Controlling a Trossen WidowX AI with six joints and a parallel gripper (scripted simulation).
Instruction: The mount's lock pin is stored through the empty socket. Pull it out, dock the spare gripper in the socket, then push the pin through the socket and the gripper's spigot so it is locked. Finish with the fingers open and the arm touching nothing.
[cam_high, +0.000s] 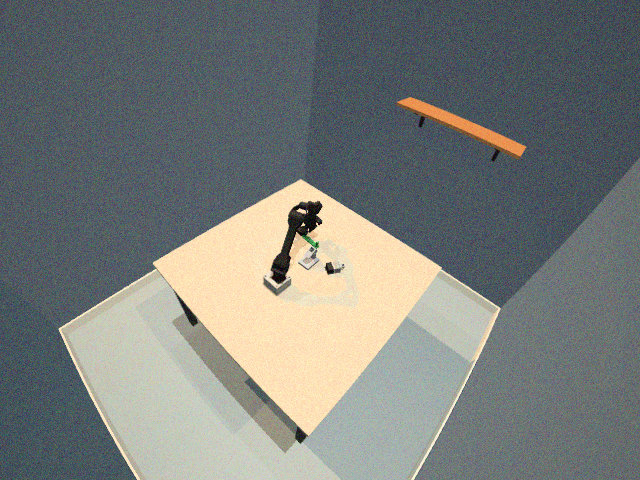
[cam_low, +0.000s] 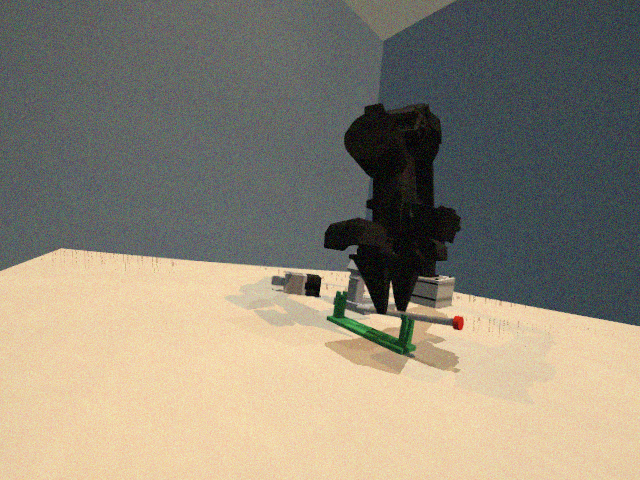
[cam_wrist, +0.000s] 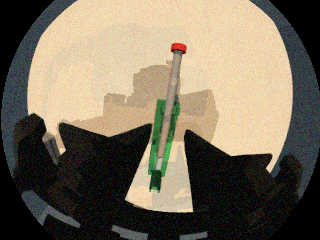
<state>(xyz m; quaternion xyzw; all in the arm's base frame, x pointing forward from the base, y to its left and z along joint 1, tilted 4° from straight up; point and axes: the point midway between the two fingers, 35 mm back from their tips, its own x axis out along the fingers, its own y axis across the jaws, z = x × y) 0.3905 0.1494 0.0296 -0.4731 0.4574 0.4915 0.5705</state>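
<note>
Right now my gripper tip is 1 cm past the green cradle, 4 cm to the left of it and 2 cm above it. Also, from my gripper tip: spare gripper: 7 cm behind, 30 cm to the right, 2 cm below; then grey mount: 13 cm behind, 15 cm to the right, 1 cm above.
</note>
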